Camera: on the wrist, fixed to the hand. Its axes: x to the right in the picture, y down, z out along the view.
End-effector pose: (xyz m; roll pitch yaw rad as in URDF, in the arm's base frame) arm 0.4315 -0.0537 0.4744 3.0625 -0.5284 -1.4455
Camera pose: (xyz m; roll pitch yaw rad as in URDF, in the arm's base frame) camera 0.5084 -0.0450 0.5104 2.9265 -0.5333 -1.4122
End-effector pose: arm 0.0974 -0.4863 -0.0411 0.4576 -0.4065 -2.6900
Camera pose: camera 0.0361 -0.4595 -0.0941 0.3477 -0.3873 -2.7138
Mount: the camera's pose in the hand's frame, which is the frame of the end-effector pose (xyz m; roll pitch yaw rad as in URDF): 0.0190 -0.0747 -0.0366 -0.1192 0.0074 -0.0282
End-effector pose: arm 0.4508 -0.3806 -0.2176 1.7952 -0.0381 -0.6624
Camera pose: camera 0.4999 -0.3525 -0.2815 1.6758 -0.0123 -0.6489
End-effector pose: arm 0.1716 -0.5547 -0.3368 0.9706 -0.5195 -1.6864
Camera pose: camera 0.1531 -0.6103 -0.3988 0.8569 -0.4920 -1.6975
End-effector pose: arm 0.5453 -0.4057 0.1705 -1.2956 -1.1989 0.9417
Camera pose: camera 0.5603 -0.4794 0.2107 -1.3740 -1.2237 0.8982
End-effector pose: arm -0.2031 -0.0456 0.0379 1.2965 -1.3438 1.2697
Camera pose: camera -0.1925 0.0391 0.0380 1.1794 -1.3146 1.2677
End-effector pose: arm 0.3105 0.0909 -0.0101 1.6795 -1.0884 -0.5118
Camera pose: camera 0.3943 0.0949 -0.0259 1.5416 -1.0611 -0.4905
